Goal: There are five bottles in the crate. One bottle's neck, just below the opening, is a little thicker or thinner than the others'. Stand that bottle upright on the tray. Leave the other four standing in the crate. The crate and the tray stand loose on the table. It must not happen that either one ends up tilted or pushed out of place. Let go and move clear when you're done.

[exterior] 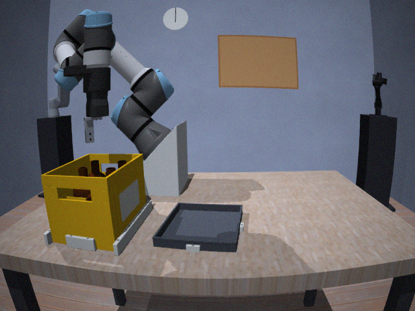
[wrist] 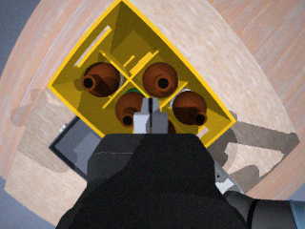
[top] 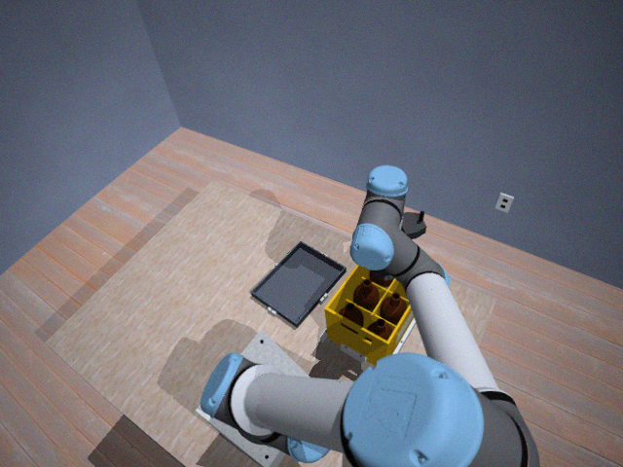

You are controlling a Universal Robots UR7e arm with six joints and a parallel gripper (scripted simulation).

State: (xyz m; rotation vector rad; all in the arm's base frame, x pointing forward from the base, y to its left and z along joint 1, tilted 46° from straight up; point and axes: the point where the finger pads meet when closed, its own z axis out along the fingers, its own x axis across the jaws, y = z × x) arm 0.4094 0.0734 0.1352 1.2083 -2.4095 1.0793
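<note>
The yellow crate lies 160 mm below my hand and 10 mm to the left of it. From my hand the other things lie so: dark tray: 280 mm to the left, 240 mm below, 50 mm behind; then bottle: 160 mm below, 80 mm ahead, 60 mm to the left.
</note>
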